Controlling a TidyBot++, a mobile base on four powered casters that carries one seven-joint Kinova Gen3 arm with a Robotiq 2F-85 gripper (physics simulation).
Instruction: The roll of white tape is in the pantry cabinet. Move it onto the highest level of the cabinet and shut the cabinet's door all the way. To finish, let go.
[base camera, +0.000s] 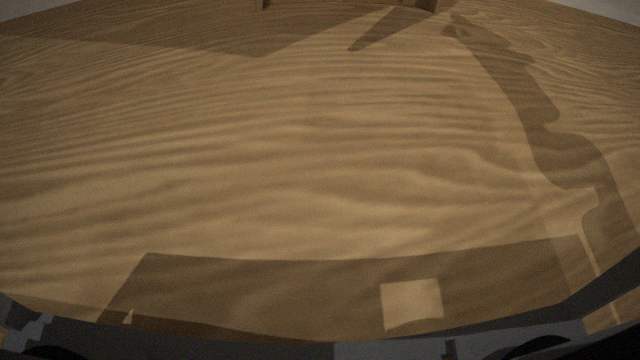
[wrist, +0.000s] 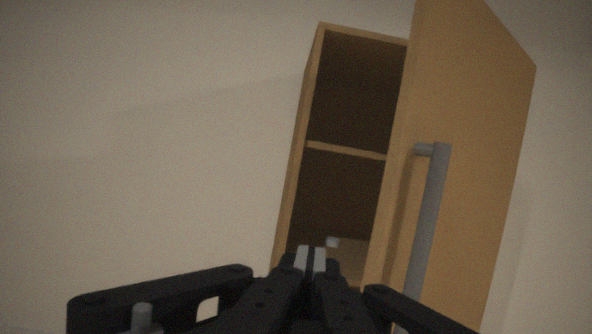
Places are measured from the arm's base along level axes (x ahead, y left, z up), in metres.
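Pixels of known places: gripper, fingertip midpoint: (wrist: 309, 264).
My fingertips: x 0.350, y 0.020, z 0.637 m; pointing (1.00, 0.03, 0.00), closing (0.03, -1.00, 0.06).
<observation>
For each thing: its top centre in the pictures, then the offset to it from my fingertips. "spot": a spot on its surface instead. Level surfaces: height alone.
- long grey vertical handle, surface spot: (wrist: 430, 215) spot: 0.001 m down, 0.295 m ahead, 0.147 m right
- small whitish piece, top centre: (wrist: 332, 238) 0.233 m down, 0.980 m ahead, 0.054 m right
- wooden floor, surface height: 1.033 m down
The pantry cabinet (wrist: 295, 150) has its door (wrist: 470, 150) partly open, swung out to the right, with a long grey vertical handle (wrist: 430, 215). A divider shelf (wrist: 345, 150) separates a dark upper compartment from a compartment below. A small whitish piece (wrist: 332, 242) shows low in the opening, on or above a lit board, just right of the fingertips; it may be part of the tape roll, but it is too small to tell. My gripper (wrist: 309, 264) is shut and empty, in front of the cabinet's lower part and left of the handle.
The wooden floor (base camera: 300, 165) stretches ahead of the base, with shadows of the arm on its right side. Dark wooden parts of furniture (base camera: 433, 6) show at the top edge of the base view. A pale wall (wrist: 150, 150) stands left of and behind the cabinet.
</observation>
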